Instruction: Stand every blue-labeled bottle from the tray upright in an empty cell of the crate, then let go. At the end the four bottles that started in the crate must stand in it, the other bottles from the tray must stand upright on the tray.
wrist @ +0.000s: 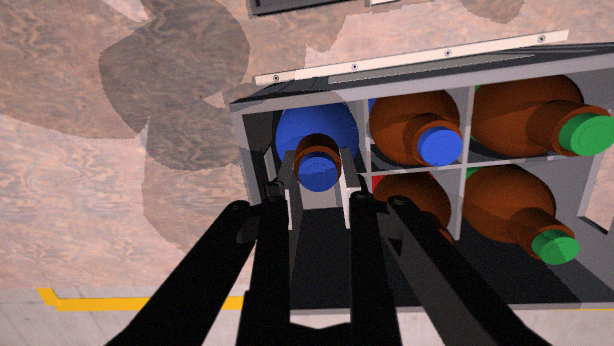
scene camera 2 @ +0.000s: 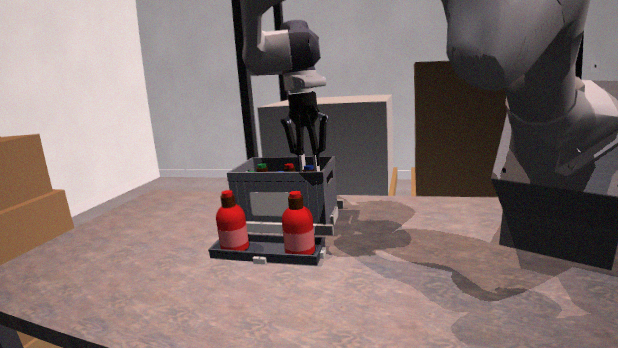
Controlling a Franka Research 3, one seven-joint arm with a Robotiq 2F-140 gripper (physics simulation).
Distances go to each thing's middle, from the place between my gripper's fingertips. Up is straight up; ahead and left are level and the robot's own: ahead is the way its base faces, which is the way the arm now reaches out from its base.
I see the grey crate (scene camera 2: 263, 196) 90 mm ahead of my hand, 60 mm below it and 30 mm to the right of it. From my hand the other things lie so: tray (scene camera 2: 272, 247): 180 mm to the left, 130 mm below, 60 mm ahead; then pale strip (wrist: 560, 35): 130 mm below, 80 mm ahead, 70 mm to the left; then blue-labeled bottle (wrist: 317, 132): 40 mm below, 10 mm to the left.
